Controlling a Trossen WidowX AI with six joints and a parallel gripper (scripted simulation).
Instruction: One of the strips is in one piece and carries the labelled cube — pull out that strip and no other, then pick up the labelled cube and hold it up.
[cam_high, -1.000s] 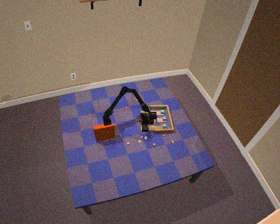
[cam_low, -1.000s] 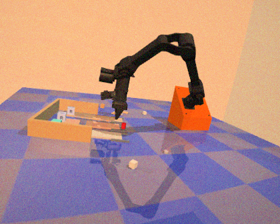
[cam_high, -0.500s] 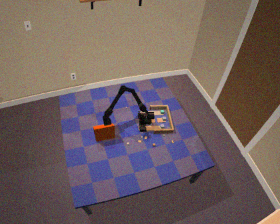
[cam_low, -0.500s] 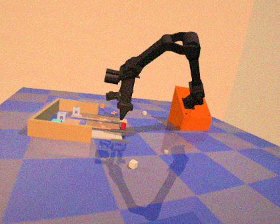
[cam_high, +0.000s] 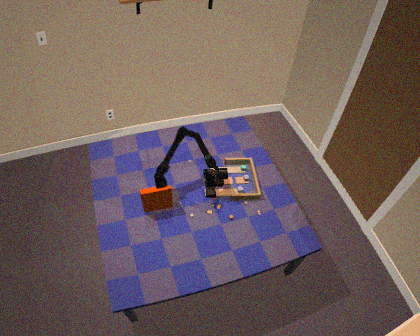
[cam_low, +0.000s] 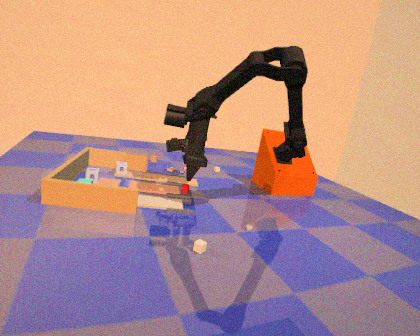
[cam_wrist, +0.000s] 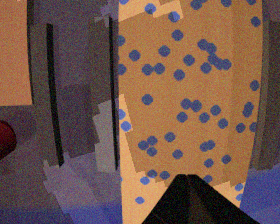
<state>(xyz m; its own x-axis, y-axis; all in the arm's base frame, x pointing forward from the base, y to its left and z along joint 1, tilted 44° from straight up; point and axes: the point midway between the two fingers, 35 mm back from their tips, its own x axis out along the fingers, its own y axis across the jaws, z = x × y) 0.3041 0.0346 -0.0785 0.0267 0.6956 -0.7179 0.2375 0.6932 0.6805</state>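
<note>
Right now the peach strip is 12 cm ahead of my gripper tip and 7 cm to the left of it. Also, from my gripper tip: red cylinder 4 cm ahead, 8 cm to the left, 1 cm above.
</note>
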